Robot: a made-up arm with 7 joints. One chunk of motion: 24 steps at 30 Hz.
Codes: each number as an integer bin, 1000 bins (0 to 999) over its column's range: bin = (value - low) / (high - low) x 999, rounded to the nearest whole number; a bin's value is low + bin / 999 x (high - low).
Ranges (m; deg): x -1.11..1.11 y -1.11..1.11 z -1.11..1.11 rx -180..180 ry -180..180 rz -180..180
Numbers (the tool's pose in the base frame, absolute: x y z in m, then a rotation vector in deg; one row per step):
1: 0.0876 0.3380 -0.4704 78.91 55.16 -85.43
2: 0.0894 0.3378 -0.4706 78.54 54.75 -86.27
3: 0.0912 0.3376 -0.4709 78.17 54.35 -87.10
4: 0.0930 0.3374 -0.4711 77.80 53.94 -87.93
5: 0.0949 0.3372 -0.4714 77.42 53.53 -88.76
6: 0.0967 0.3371 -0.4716 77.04 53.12 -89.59
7: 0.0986 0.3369 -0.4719 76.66 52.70 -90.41
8: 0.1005 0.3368 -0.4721 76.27 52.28 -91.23
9: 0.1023 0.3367 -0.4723 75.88 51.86 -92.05
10: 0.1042 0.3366 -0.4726 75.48 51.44 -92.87
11: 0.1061 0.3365 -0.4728 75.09 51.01 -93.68
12: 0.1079 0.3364 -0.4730 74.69 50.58 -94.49
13: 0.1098 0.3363 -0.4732 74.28 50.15 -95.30
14: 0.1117 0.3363 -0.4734 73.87 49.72 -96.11
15: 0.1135 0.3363 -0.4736 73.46 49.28 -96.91
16: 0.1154 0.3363 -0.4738 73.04 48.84 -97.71
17: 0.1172 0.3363 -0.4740 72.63 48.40 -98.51
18: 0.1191 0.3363 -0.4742 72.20 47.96 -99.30
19: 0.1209 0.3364 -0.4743 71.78 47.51 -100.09
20: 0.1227 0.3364 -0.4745 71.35 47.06 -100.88
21: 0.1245 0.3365 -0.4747 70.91 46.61 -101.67
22: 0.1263 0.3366 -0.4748 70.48 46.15 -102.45
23: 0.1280 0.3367 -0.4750 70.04 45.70 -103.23
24: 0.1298 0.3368 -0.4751 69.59 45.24 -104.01
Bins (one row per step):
1: 539 652 288 718 653 262
2: 540 652 288 717 651 260
3: 541 651 288 716 650 258
4: 541 651 288 715 649 255
5: 542 651 287 714 648 253
6: 543 651 287 713 647 251
7: 544 651 287 712 646 249
8: 545 651 287 711 645 246
9: 546 651 287 710 643 244
10: 546 651 287 709 642 242
11: 547 651 287 708 641 240
12: 548 651 287 707 640 237
13: 549 651 287 706 639 235
14: 550 651 286 704 637 233
15: 551 651 286 703 636 231
16: 551 651 286 702 635 228
17: 552 651 286 701 634 226
18: 553 651 286 700 633 224
19: 554 651 286 699 631 222
20: 555 651 286 697 630 220
21: 556 651 286 696 629 217
22: 556 651 286 695 628 215
23: 557 651 286 694 626 213
24: 558 651 286 693 625 211

